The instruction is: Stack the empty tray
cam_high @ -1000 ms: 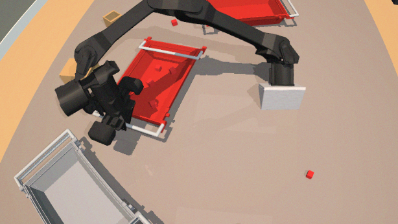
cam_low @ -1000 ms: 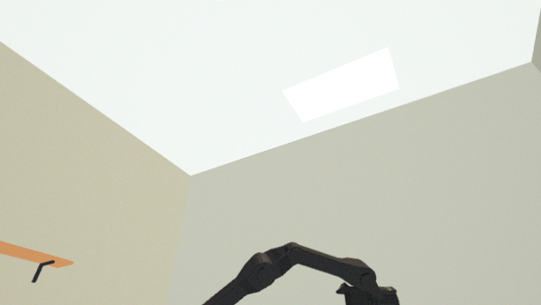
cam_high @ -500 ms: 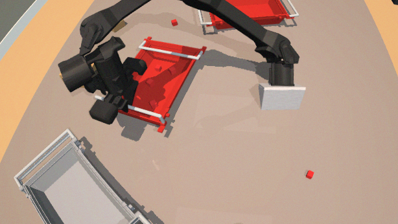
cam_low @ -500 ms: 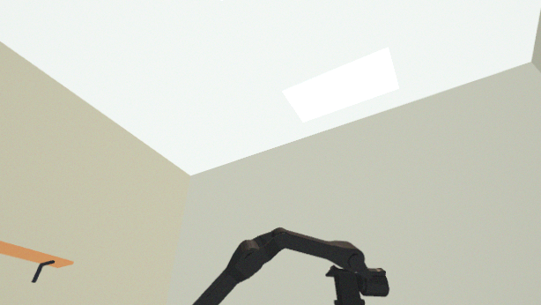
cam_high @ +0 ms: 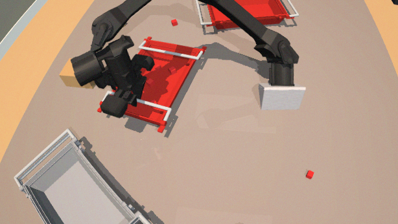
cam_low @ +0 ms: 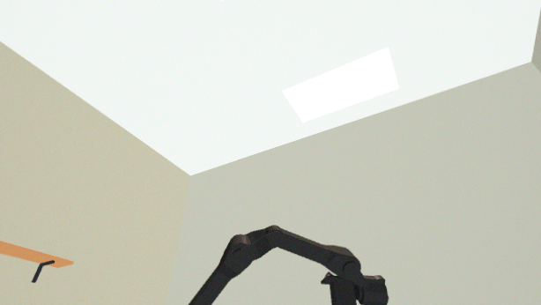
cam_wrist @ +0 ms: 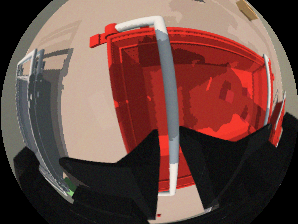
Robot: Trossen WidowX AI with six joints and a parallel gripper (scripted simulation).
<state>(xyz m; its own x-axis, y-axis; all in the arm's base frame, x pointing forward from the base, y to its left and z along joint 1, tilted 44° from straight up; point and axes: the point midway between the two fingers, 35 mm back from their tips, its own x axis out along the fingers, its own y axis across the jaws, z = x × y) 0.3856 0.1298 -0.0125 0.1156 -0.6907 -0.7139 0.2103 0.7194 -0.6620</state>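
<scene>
Right now the red tray is 27 cm behind my gripper tip, 49 cm to the right of it and 1 cm below it. The rest, counted from my gripper tip: small red cube (47 cm behind, 14 cm to the left, 4 cm below).
</scene>
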